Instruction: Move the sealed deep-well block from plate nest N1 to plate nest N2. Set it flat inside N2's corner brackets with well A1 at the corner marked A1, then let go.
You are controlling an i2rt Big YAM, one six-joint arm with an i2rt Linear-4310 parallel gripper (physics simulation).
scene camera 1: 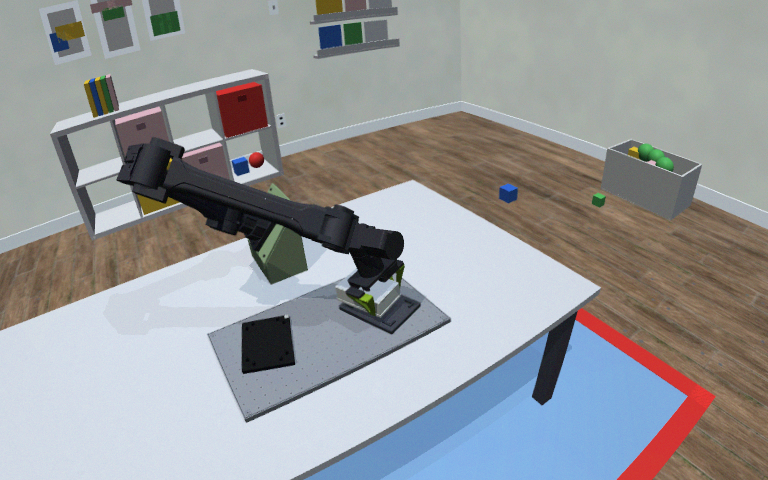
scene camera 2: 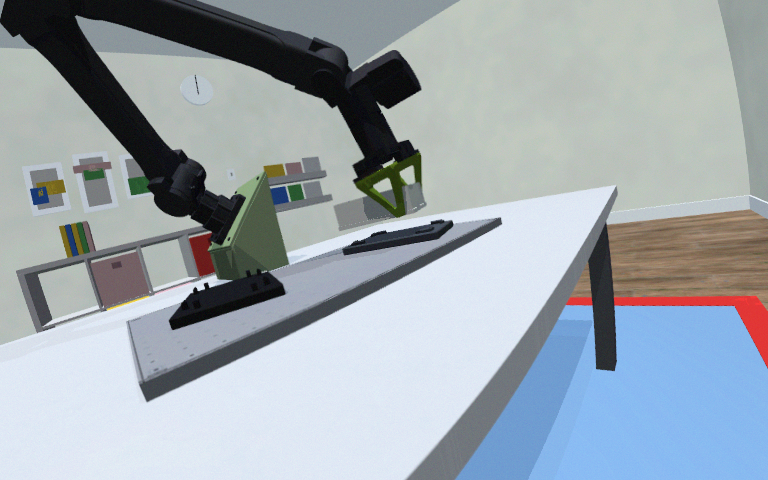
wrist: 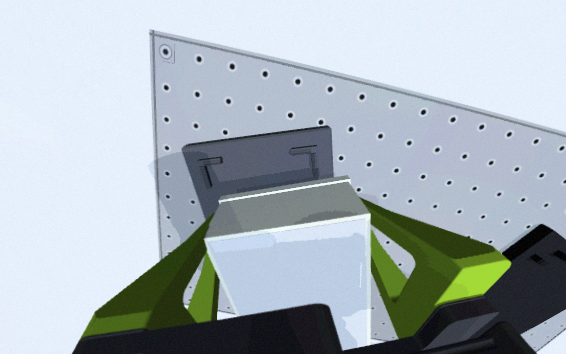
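Seen in the pictures: gripper, fingertip midpoint: (scene camera 1: 385, 302) (scene camera 2: 411, 207) (wrist: 285, 210); arm's base, link origin: (scene camera 1: 264, 227) (scene camera 2: 229, 220).
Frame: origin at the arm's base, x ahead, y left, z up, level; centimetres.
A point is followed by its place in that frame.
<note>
The sealed deep-well block (scene camera 1: 389, 305) @[z -6.2, x 40.5, y 18.9 cm] (scene camera 2: 352, 212) @[z -5.1, x 33.9, y 11.0 cm] (wrist: 300, 270) @[z -2.9, x 37.7, y 17.3 cm], pale with a clear top, is held between the green fingers of my gripper (scene camera 1: 385, 294) @[z -6.5, x 38.8, y 18.7 cm] (scene camera 2: 399, 204) @[z -6.5, x 38.8, y 18.7 cm] (wrist: 285, 210) @[z -6.5, x 38.8, y 18.7 cm]. It hangs tilted a little above the dark grey nest N1 (scene camera 1: 396, 324) @[z -10.4, x 43.0, y 19.2 cm] (scene camera 2: 396, 236) @[z -10.4, x 36.6, y 16.3 cm] (wrist: 260, 155) @[z -10.4, x 40.6, y 21.6 cm], with a gap visible in scene camera 2. Two of N1's L-shaped brackets show in the wrist view. The black nest N2 (scene camera 1: 267, 345) @[z -10.4, x 35.2, y -10.1 cm] (scene camera 2: 226, 303) @[z -10.6, x 41.6, y -11.8 cm] (wrist: 525, 295) @[z -10.4, x 35.2, y -10.1 cm] has small upright parts at its corners and holds no block. A small pale mark shows at one corner. Well A1 cannot be made out.
Both nests stand on a grey perforated plate (scene camera 1: 334, 353) @[z -11.6, x 43.5, y 3.3 cm] (scene camera 2: 317, 283) @[z -11.6, x 43.2, y -2.1 cm] (wrist: 450, 150) @[z -11.6, x 46.0, y 6.9 cm] on the white table (scene camera 1: 481, 271) @[z -12.9, x 33.8, y 50.4 cm] (scene camera 2: 339, 396) @[z -12.9, x 62.4, y -11.4 cm]. The arm's green angled base mount (scene camera 1: 286, 257) @[z -6.2, x 8.6, y 3.1 cm] (scene camera 2: 257, 237) @[z -5.3, x 8.6, y 2.9 cm] stands behind the plate, near N2 in scene camera 2.
</note>
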